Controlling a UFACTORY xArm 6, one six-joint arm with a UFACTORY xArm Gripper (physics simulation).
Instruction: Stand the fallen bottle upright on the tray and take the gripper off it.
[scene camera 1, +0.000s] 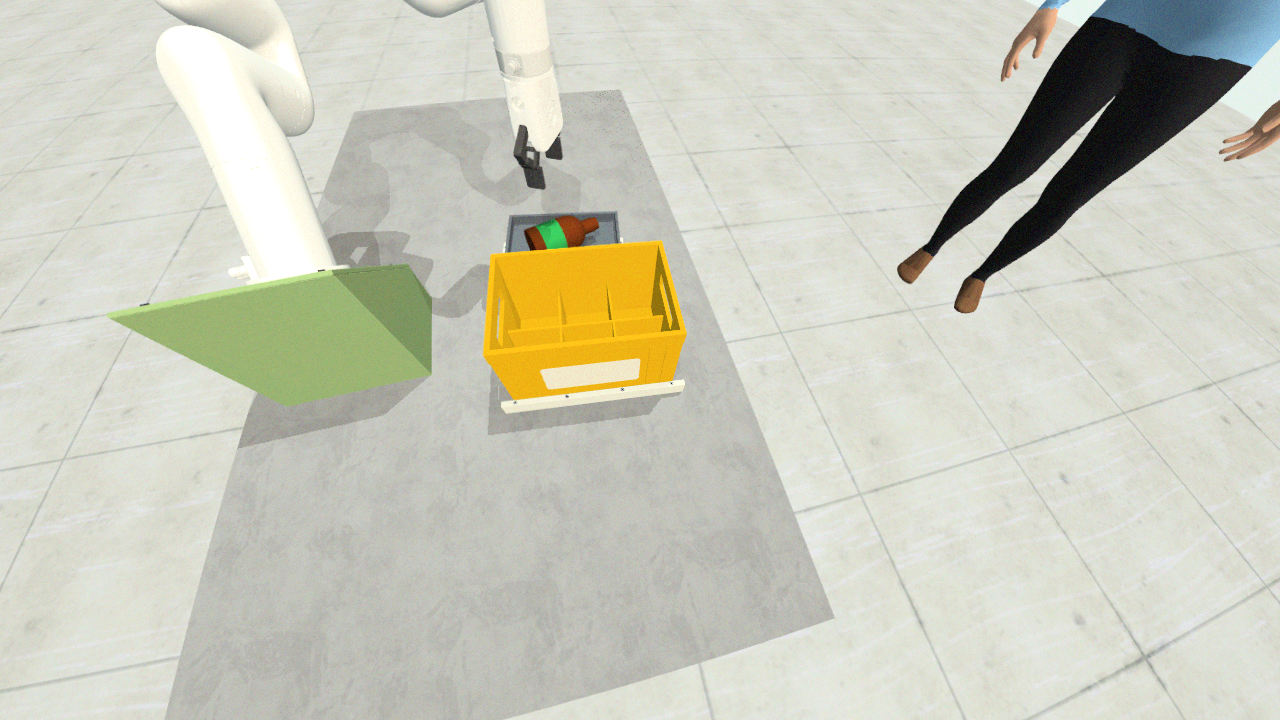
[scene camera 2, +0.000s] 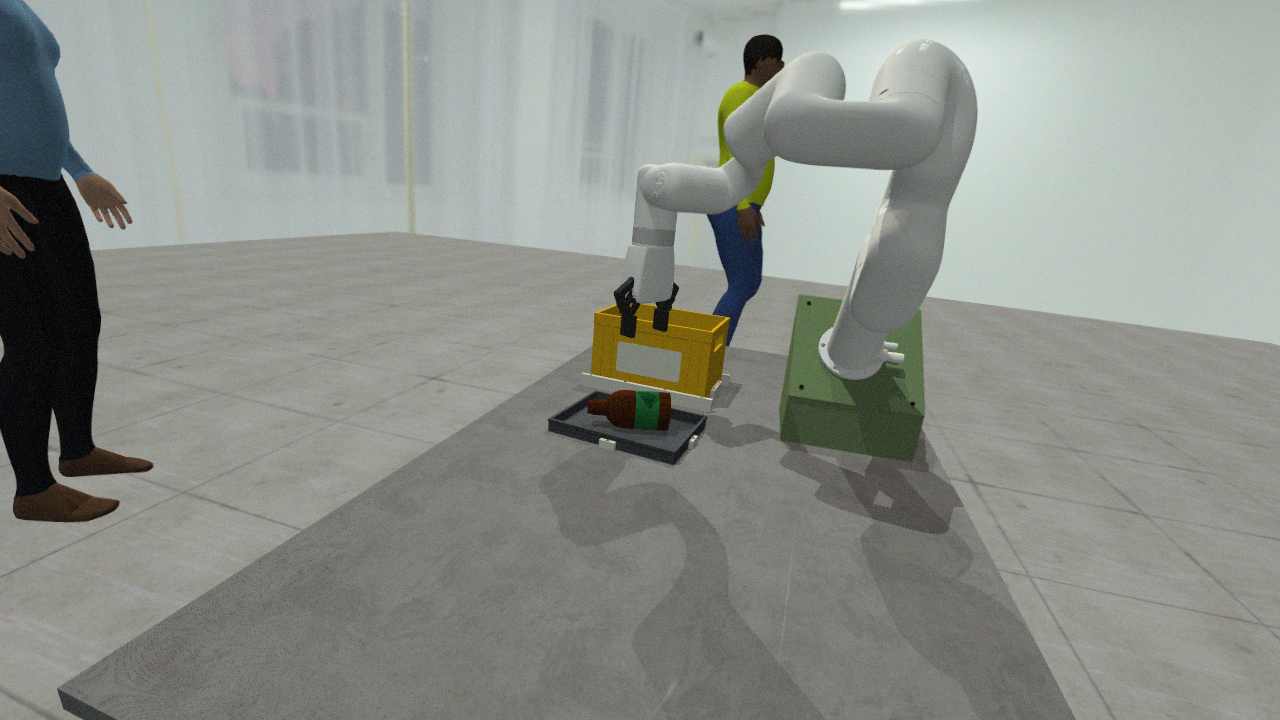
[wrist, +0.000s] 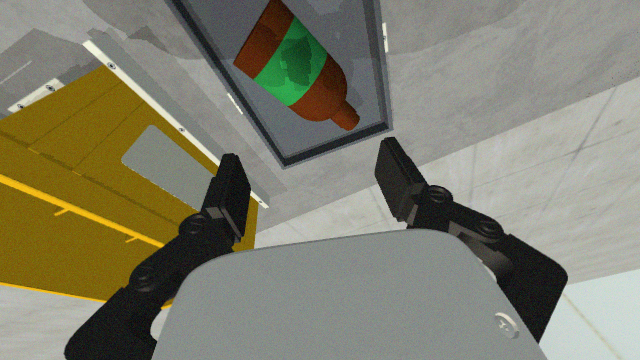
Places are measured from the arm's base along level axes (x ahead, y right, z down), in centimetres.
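Pixels of known places: gripper, fingertip midpoint: (scene camera 1: 546, 172) (scene camera 2: 644, 333) (wrist: 312, 163); arm's base, origin of the base link: (scene camera 1: 303, 279) (scene camera 2: 850, 352).
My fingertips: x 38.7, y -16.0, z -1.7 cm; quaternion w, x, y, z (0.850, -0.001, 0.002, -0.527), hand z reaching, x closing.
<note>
For each thing: its middle in the pictures, then the offset to it from my fingertips. Level surfaces: height alone.
- brown bottle with a green label, body centre: (wrist: 311, 85) (scene camera 2: 628, 409) (scene camera 1: 564, 234) dz +15.1, dx +1.5, dy -0.7 cm
- shallow dark grey tray, body centre: (wrist: 305, 72) (scene camera 2: 630, 423) (scene camera 1: 564, 245) dz +18.0, dx +1.0, dy -0.6 cm
- yellow divided crate, body centre: (scene camera 1: 587, 325) (wrist: 140, 207) (scene camera 2: 660, 351) dz +10.5, dx +1.8, dy +27.5 cm
- grey mat, its level: dz +19.3 cm
A brown bottle with a green label (scene camera 1: 553, 234) (scene camera 2: 646, 410) (wrist: 299, 62) lies on its side in the shallow dark grey tray (scene camera 1: 563, 214) (scene camera 2: 648, 450) (wrist: 337, 145). In the second scene view its neck points left. In the wrist view its neck points to the lower right, close to the tray's near corner. My gripper (scene camera 1: 545, 170) (scene camera 2: 644, 329) (wrist: 312, 163) is open and empty, pointing down, above the level of the tray and apart from the bottle. In the wrist view the bottle lies ahead of the two fingertips.
A yellow divided crate (scene camera 1: 529, 380) (scene camera 2: 604, 353) (wrist: 60, 150) stands on a white-edged base right beside the tray. A green pedestal (scene camera 1: 295, 340) (scene camera 2: 850, 425) carries the arm. A person in blue (scene camera 1: 1011, 161) (scene camera 2: 67, 340) and one in yellow (scene camera 2: 729, 125) stand off the grey mat (scene camera 1: 501, 537) (scene camera 2: 447, 573).
</note>
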